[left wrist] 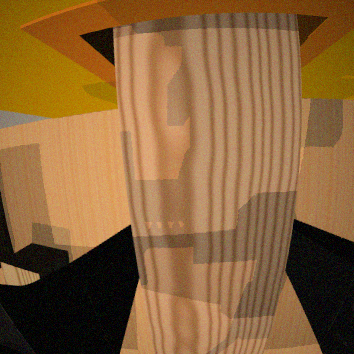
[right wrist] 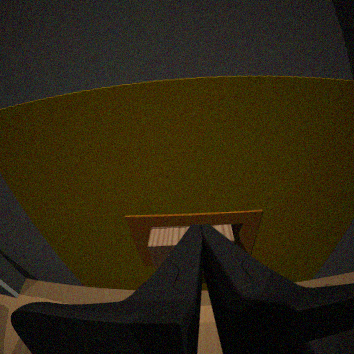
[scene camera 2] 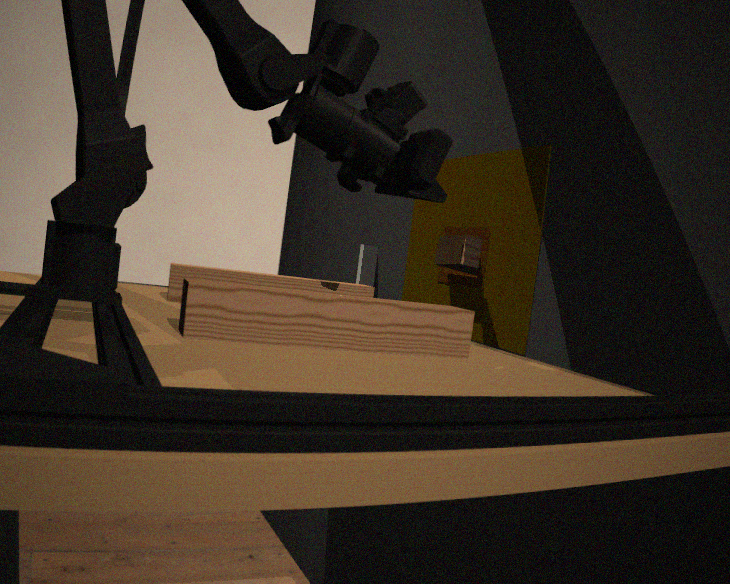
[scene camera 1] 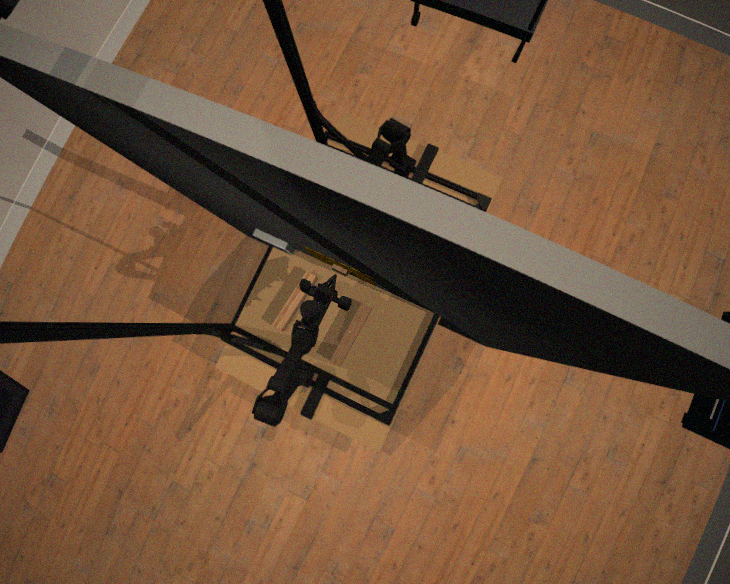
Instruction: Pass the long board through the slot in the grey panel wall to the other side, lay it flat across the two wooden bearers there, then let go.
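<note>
The long board point(scene camera 1: 339, 269) point(scene camera 2: 459, 251) point(left wrist: 210, 125) point(right wrist: 167, 237) runs through the orange-framed slot point(scene camera 2: 462, 231) point(left wrist: 65, 30) point(right wrist: 142, 220); its end sticks out on the right arm's side. My left gripper point(left wrist: 208, 227) is shut on the board, with a black finger at each side; it is on the other side of the wall point(scene camera 1: 365, 182) point(right wrist: 150, 40). My right gripper point(scene camera 1: 333, 278) point(scene camera 2: 442, 196) point(right wrist: 199, 232) is shut and empty, above and in front of the slot. Two wooden bearers, one nearer point(scene camera 2: 328, 316) and one farther point(scene camera 2: 243, 278), lie on the table in scene camera 2.
A yellow panel point(scene camera 2: 505, 182) point(left wrist: 50, 85) point(right wrist: 175, 150) surrounds the slot. A pale upright piece point(scene camera 1: 269, 239) point(scene camera 2: 367, 261) stands by the wall, beyond the bearers in scene camera 2. A black frame rail point(scene camera 2: 365, 420) runs along the table's edge.
</note>
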